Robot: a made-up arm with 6 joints.
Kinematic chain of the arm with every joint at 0, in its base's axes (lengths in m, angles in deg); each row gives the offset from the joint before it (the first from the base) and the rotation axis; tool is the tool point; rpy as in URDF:
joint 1: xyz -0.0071 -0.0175 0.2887 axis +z
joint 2: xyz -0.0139 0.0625 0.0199 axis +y
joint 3: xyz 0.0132 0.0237 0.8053 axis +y
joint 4: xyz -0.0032 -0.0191 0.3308 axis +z
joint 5: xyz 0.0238 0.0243 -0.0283 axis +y
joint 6: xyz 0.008 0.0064 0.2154 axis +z
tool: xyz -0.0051 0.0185 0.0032 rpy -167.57 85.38 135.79
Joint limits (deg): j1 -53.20..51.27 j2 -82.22..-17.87 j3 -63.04..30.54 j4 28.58..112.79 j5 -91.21..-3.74 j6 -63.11..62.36
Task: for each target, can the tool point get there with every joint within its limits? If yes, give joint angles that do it. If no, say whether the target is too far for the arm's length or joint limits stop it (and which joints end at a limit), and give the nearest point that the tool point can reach.
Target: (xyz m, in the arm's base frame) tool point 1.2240 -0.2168 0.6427
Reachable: no: joint limits stop it (at a limit: joint 1, joint 2, joint 3, joint 4, joint 5, joint 6) | nearest point -0.0006 -0.2103 1.3504 | short by 1.414 m
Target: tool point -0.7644 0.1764 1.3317
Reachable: yes | joints -11.18 -27.01 -18.70 55.37 -21.01 28.49
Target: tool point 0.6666 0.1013 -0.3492
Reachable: no: joint limits stop it (at a limit: joint 1, joint 2, joint 3, joint 4, joint 5) | nearest point -0.4839 0.6486 0.0706 | short by 1.341 m
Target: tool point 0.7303 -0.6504 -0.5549
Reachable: no: joint limits stop it (at a limit: joint 1, joint 2, joint 3) | nearest point -0.4947 -0.7289 0.0863 | short by 1.385 m
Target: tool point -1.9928 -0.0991 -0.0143
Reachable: no: too far | nearest point -1.3098 -0.0710 0.2446 | short by 0.731 m
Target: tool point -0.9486 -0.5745 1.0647
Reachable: yes | joints 31.94 -55.04 3.25 90.17 -14.85 51.49
